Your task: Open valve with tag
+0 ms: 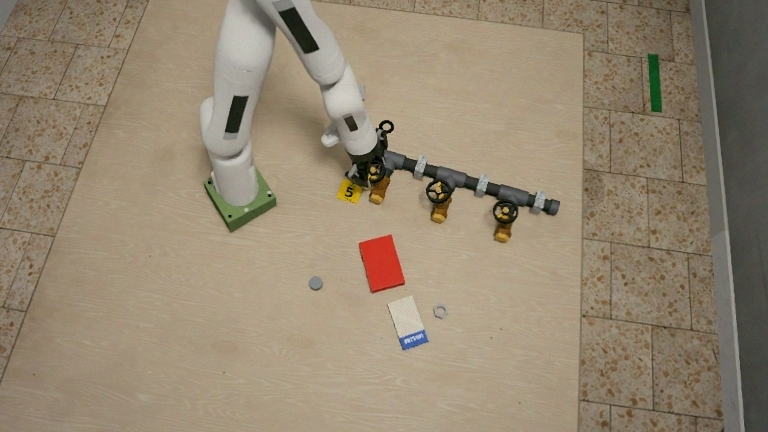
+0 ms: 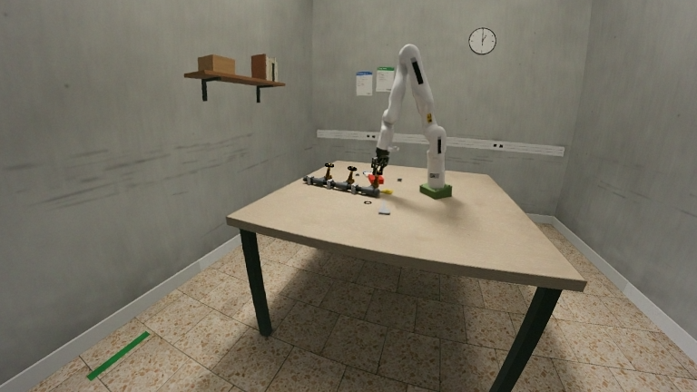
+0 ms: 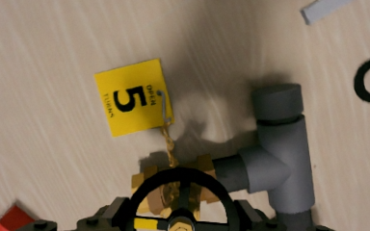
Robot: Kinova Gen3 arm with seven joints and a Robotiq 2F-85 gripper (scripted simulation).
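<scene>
Right now my hand is 110 mm above the yellow tag, 60 mm past it and 10 mm to the left of it. From my hand the other things lie so: blue card (290 mm to the right, 190 mm ahead, 100 mm below); red block (180 mm to the right, 100 mm below, 80 mm ahead); grey disc (270 mm to the right, 100 mm below, 50 mm behind).
</scene>
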